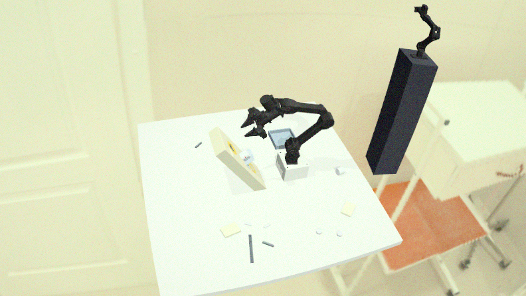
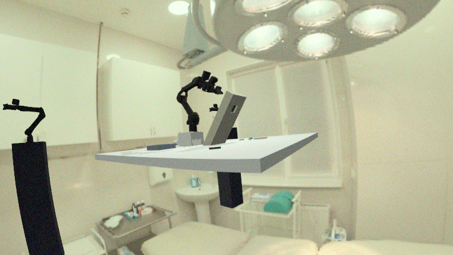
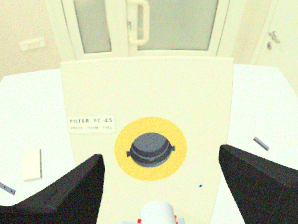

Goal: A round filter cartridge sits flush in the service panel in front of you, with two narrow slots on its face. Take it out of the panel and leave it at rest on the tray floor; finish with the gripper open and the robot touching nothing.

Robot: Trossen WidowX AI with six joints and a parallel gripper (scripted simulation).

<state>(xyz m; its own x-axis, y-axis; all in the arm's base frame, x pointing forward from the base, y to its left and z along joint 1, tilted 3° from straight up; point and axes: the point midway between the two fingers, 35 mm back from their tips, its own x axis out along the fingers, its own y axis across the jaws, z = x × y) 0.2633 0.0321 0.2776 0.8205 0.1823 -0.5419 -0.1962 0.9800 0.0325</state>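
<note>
Now: the round white filter cartridge 160 mm below my gripper tip, 20 mm behind it and 10 mm to the right of it. Round my gripper tip: cream service panel (180 mm below, 20 mm ahead); then blue-grey tray (350 mm below, 340 mm to the right, 300 mm behind).
</note>
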